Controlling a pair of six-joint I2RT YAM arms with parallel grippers.
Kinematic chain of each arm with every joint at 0, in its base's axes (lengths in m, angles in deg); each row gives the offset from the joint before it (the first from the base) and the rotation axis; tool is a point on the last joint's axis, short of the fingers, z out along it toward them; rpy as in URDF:
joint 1: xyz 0 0 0.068 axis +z
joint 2: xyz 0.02 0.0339 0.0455 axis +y
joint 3: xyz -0.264 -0.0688 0 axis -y
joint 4: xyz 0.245 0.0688 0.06 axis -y
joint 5: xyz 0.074 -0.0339 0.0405 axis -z
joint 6: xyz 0.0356 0 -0.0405 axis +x
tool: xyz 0 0 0 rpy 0 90 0
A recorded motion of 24 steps. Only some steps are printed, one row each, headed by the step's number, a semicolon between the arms.
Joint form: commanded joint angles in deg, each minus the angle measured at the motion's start. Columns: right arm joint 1, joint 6, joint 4, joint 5, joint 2, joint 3; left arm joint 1, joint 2, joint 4, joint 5, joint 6, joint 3.
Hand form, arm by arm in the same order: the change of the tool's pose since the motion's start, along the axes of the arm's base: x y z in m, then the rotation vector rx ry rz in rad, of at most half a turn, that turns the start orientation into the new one. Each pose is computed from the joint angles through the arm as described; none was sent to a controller.
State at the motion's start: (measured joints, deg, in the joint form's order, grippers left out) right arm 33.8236 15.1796 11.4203 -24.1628 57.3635 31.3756; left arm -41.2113 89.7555 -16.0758 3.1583 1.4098 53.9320
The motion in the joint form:
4: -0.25 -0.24 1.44 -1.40 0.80 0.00; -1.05 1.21 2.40 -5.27 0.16 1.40
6: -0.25 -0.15 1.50 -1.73 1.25 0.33; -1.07 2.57 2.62 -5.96 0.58 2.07
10: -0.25 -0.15 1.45 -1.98 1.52 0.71; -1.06 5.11 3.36 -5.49 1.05 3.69
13: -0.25 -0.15 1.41 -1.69 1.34 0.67; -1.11 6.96 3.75 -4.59 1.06 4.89
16: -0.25 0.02 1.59 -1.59 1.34 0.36; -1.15 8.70 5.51 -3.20 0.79 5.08
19: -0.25 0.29 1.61 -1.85 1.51 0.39; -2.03 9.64 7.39 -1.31 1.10 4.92
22: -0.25 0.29 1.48 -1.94 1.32 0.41; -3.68 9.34 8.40 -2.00 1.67 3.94
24: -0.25 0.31 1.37 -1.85 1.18 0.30; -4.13 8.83 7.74 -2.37 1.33 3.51
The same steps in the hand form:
4: 0.0021 0.0011 -0.0002 0.0091 -0.0095 0.0203; 0.0055 -0.0085 0.0039 0.0243 -0.0822 0.0379
6: 0.0032 0.0021 0.0003 0.0105 -0.0065 0.0255; 0.0090 -0.0112 0.0003 0.0403 -0.0856 0.0392
10: 0.0041 0.0029 0.0015 0.0120 -0.0068 0.0297; 0.0161 -0.0180 -0.0044 0.0415 -0.0826 0.0277
13: 0.0038 0.0025 0.0018 0.0119 -0.0089 0.0248; 0.0206 -0.0233 -0.0082 0.0354 -0.0713 0.0166
16: 0.0036 0.0023 0.0003 0.0118 -0.0048 0.0225; 0.0239 -0.0278 -0.0152 0.0166 -0.0596 0.0044
19: 0.0038 0.0026 -0.0001 0.0139 0.0016 0.0258; 0.0217 -0.0349 -0.0192 -0.0098 -0.0552 -0.0357
22: 0.0034 0.0024 0.0005 0.0150 0.0006 0.0273; 0.0132 -0.0404 -0.0213 -0.0033 -0.0701 -0.0644
24: 0.0030 0.0020 0.0001 0.0141 0.0019 0.0257; 0.0093 -0.0401 -0.0213 0.0045 -0.0634 -0.0638

